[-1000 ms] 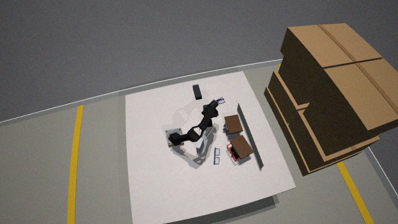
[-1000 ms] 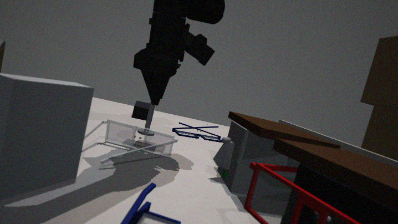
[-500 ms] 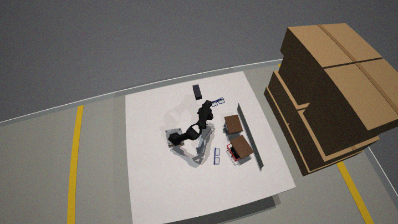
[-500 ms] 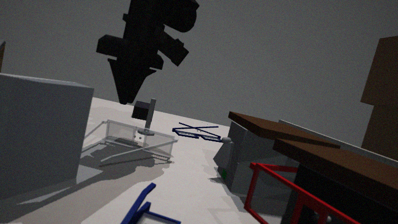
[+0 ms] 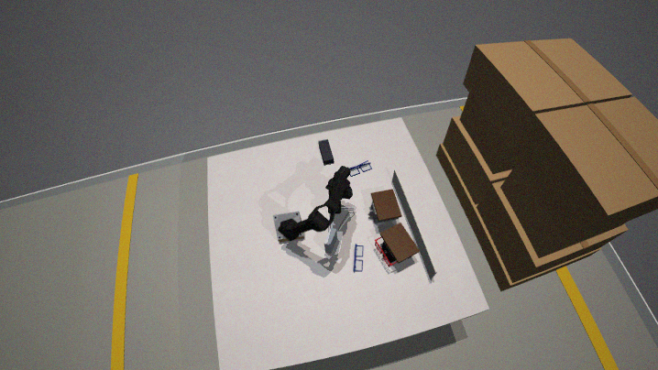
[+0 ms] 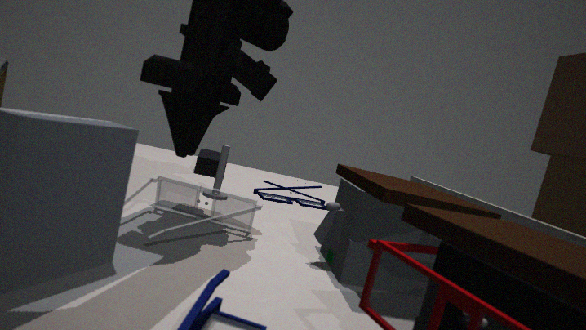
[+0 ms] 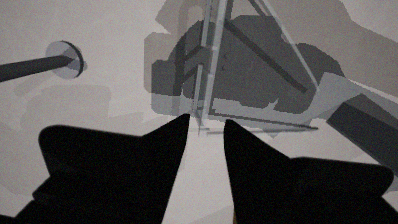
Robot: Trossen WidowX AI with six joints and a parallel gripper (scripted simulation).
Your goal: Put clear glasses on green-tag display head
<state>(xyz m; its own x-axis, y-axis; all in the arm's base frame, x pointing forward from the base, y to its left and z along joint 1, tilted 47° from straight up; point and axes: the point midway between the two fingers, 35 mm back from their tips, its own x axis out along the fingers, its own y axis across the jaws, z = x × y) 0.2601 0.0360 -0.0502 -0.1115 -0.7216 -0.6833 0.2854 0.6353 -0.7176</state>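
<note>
Now: the small post 60 mm ahead of my gripper tip, 150 mm to the left of it and 50 mm below it. Also, from my gripper tip: black box: 50 mm ahead, 400 mm to the left, 60 mm below; grey block: 70 mm behind, 180 mm to the right, 20 mm below; grey display head: 220 mm ahead, 90 mm to the right, 20 mm below.
</note>
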